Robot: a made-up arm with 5 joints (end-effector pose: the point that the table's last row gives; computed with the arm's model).
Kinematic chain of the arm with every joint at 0, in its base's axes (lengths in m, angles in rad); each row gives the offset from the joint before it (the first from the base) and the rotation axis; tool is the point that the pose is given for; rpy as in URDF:
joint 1: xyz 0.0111 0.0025 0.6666 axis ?
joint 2: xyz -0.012 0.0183 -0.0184 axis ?
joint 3: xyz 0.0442 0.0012 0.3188 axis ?
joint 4: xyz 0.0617 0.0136 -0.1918 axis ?
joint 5: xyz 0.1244 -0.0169 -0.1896 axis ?
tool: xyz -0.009 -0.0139 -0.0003 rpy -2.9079 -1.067 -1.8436
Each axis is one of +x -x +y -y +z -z.
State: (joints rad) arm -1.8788 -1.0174 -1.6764 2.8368 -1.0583
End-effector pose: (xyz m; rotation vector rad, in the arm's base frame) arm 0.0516 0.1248 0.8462 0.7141 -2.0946 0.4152
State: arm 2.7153 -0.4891 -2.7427 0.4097 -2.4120
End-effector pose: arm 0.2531 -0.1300 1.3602 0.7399 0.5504 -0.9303
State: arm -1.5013 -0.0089 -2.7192 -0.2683 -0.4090
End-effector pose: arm 0.0080 0.0454 1.3733 -1.4277 0.1622 2.5127
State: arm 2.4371 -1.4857 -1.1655 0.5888 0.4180
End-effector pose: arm 0.1396 -0.1161 1.1047 -1.5514 0.6867 0.5149
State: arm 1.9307 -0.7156 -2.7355 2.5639 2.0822
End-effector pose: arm 0.0118 -0.0870 1.0522 1.8326 -1.9460 -0.0817
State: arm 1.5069 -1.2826 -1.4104 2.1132 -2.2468
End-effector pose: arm -0.0103 -0.0519 0.8991 -0.6798 -1.5305 -0.9836
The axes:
joint 1: +z
joint 2: +y
joint 3: +y
joint 4: +y
joint 5: -z

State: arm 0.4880 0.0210 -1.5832 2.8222 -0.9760
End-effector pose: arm 0.0905 0.0457 0.8434 2.5568 0.1529 0.0047
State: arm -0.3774 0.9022 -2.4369 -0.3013 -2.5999
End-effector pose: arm 0.5833 -0.1991 1.0501 0.5550 1.1113 2.2381
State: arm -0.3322 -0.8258 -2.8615 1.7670 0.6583
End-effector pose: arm -0.2005 0.0868 1.1960 0.4135 2.1212 -1.2393
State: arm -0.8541 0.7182 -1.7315 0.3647 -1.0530
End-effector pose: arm 0.4368 -0.4839 0.7385 1.1415 -1.3675 1.7593
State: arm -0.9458 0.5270 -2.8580 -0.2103 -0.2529
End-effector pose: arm 0.1823 -0.2340 1.3024 1.1903 0.8961 -2.6022
